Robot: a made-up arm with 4 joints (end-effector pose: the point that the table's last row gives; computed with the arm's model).
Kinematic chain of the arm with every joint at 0, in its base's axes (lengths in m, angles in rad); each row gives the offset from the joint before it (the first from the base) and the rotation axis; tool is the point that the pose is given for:
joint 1: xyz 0 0 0.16 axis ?
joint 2: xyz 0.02 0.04 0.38 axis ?
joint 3: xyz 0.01 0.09 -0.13 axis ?
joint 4: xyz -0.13 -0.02 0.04 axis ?
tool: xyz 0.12 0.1 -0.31
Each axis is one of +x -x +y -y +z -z.
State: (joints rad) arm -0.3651 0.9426 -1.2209 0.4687
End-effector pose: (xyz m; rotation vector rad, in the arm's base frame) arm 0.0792 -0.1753 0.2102 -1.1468 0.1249 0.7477
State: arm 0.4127 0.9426 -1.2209 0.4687
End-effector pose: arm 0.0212 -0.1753 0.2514 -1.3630 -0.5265 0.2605
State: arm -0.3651 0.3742 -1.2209 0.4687
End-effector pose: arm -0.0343 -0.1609 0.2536 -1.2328 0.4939 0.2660
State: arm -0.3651 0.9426 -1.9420 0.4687
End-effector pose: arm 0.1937 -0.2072 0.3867 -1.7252 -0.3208 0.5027
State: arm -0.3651 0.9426 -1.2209 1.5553
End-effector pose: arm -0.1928 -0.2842 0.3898 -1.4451 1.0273 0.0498
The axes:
joint 1: -y
joint 2: +z
joint 3: +x
joint 4: +y

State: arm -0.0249 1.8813 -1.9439 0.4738
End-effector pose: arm 0.2739 -0.0432 0.4347 -1.4009 -1.3738 0.8166
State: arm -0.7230 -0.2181 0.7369 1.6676
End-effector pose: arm -0.1009 0.3134 0.6053 0.9336 2.1698 0.1853
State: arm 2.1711 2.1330 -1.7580 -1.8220
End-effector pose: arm 0.0738 0.0051 -0.1744 1.0161 0.0049 -1.0642
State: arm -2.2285 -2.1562 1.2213 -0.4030
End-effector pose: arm 0.0746 -0.2210 -0.1644 -1.4390 -0.0054 -1.0153
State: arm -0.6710 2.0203 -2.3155 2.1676
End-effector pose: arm 0.1523 -0.4120 0.1837 -1.2622 0.2016 -0.1764
